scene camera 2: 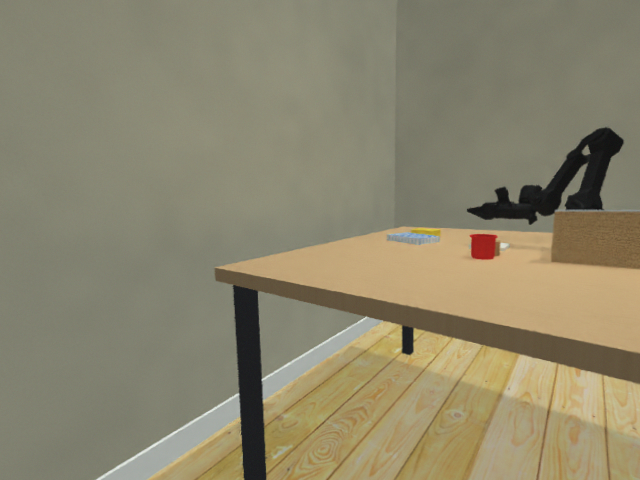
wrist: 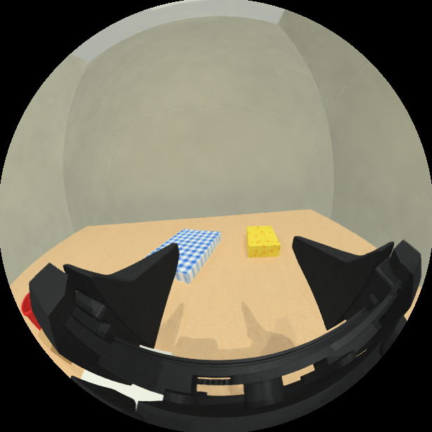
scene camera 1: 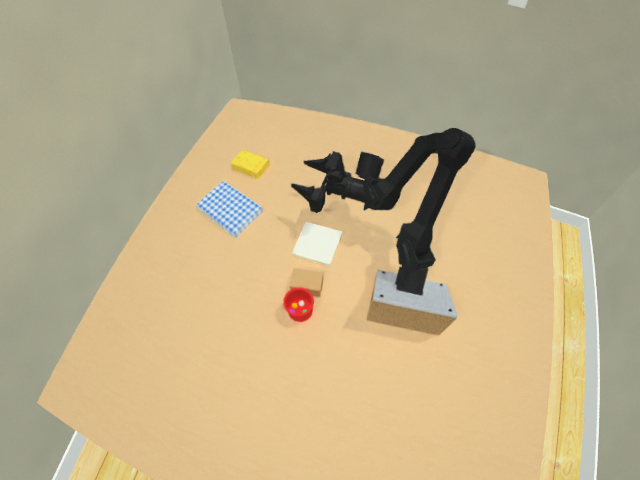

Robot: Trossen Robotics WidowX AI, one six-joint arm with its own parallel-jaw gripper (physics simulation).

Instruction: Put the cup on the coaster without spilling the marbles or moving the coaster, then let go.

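Seen in the pictures: gripper, between the fingertips: (scene camera 2: 470, 209) (scene camera 1: 297, 173); arm's base, origin of its link: (scene camera 2: 591, 234) (scene camera 1: 409, 288).
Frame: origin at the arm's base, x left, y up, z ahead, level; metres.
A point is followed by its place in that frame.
Observation:
A red cup (scene camera 1: 299, 315) {x 0.138, y -0.004, z 0.237 m} (scene camera 2: 483, 246) {x 0.136, y -0.032, z 0.244 m} (wrist: 31, 312) stands upright on the table with several coloured marbles inside, seen in scene camera 1. A flat white square coaster (scene camera 1: 317, 243) {x -0.091, y -0.060, z 0.265 m} (scene camera 2: 504, 246) {x -0.069, y -0.060, z 0.217 m} (wrist: 120, 387) lies apart from the cup, beyond a brown block; the gripper's body partly hides it in the wrist view. My gripper (scene camera 1: 298, 174) {x -0.228, y 0.055, z 0.362 m} (scene camera 2: 468, 210) {x -0.228, y 0.055, z 0.362 m} (wrist: 238, 246) is open and empty. It hangs above the table, beyond the coaster, with its fingers level and pointing toward the sponge and cloth side, away from the cup.
A brown block (scene camera 1: 307, 279) {x 0.033, y -0.029, z 0.253 m} (scene camera 2: 497, 248) {x 0.056, y -0.048, z 0.219 m} stands right beside the cup, between it and the coaster. A blue-checked cloth (scene camera 1: 230, 206) {x -0.135, y -0.048, z 0.554 m} (scene camera 2: 413, 238) {x -0.061, y -0.050, z 0.530 m} (wrist: 197, 250) and a yellow sponge (scene camera 1: 250, 163) {x -0.311, y -0.042, z 0.563 m} (scene camera 2: 426, 231) {x -0.282, y -0.047, z 0.554 m} (wrist: 263, 242) lie toward the far left. The arm's base box (scene camera 1: 408, 315) {x 0.080, y 0.026, z -0.007 m} (scene camera 2: 594, 238) {x 0.081, y 0.000, z -0.004 m} stands at the right.

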